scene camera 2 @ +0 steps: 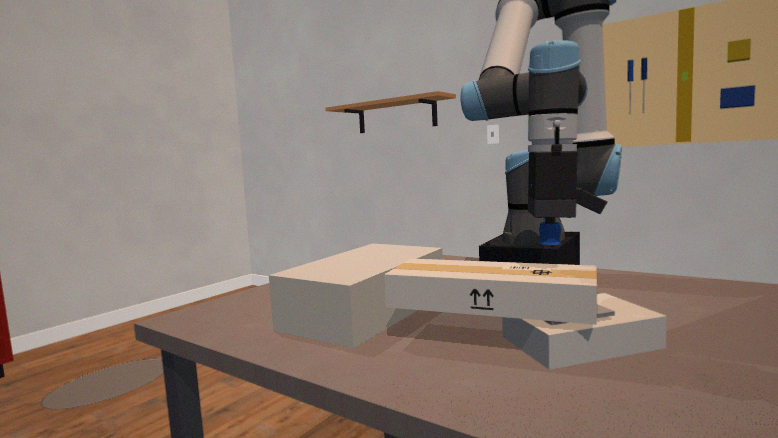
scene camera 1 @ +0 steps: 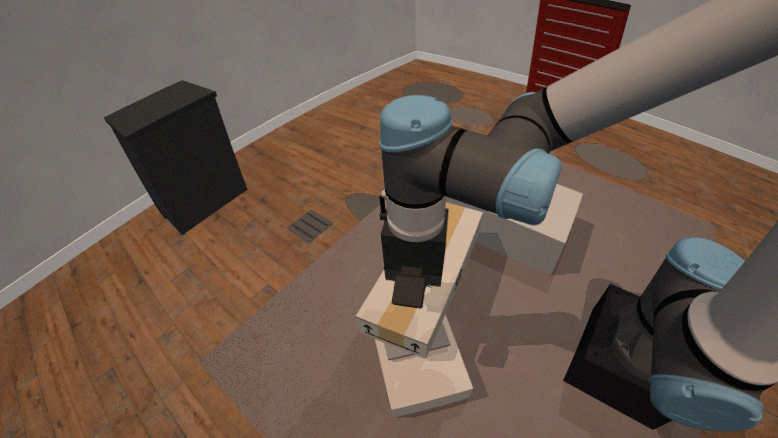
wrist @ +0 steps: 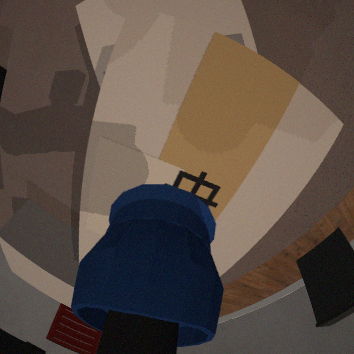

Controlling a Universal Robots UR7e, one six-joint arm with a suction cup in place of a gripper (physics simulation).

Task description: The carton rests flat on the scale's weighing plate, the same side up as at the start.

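Places are measured from the arm's base along level axes (x back, y right, z up), in centimetres.
Where they show: end effector, tool point: point(scene camera 2: 549, 242) point(wrist: 160, 231); arm's base, origin of the base link: point(scene camera 2: 533, 238) point(scene camera 1: 646, 343).
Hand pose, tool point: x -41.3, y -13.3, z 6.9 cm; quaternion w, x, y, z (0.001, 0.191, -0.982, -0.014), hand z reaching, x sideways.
Things, the pixels of their top centre, and the offset from my tool point. Level surfaces: height alone.
- white carton, middle of its top: point(wrist: 147, 265) point(scene camera 2: 489, 269) point(scene camera 1: 428, 258) dz -4.6, dx -2.9, dy +9.5 cm
- scale, middle of its top: point(wrist: 176, 71) point(scene camera 1: 416, 341) point(scene camera 2: 580, 302) dz -10.6, dx +2.9, dy -4.3 cm
- big pale block, middle of its top: point(scene camera 2: 363, 260) point(wrist: 70, 298) point(scene camera 1: 506, 189) dz -6.3, dx +2.7, dy +39.7 cm
- brown table, its level: dz -17.6 cm
The white carton point(scene camera 1: 400, 321) point(scene camera 2: 435, 293) point(wrist: 215, 115) with a tan tape stripe has one end on the scale's grey weighing plate point(scene camera 1: 442, 340) point(scene camera 2: 605, 312). It looks level, its arrows pointing up and its taped face on top. Its long part reaches out past the scale point(scene camera 1: 430, 383) point(scene camera 2: 609, 340), above the table, to the big block. I cannot tell whether it touches that block. My blue suction cup point(scene camera 2: 549, 242) point(wrist: 162, 192) is open and holds nothing, a small gap above the carton's top near the scale end. In scene camera 1 the arm's tool hides the cup.
A big pale block point(scene camera 1: 555, 217) point(scene camera 2: 315, 304) stands on the brown table point(scene camera 2: 272, 367) by the carton's far end. The arm's black base point(scene camera 1: 609, 353) stands to the side. A black cabinet point(scene camera 1: 185, 157) and a red drawer unit point(scene camera 1: 577, 38) stand farther off on the floor.
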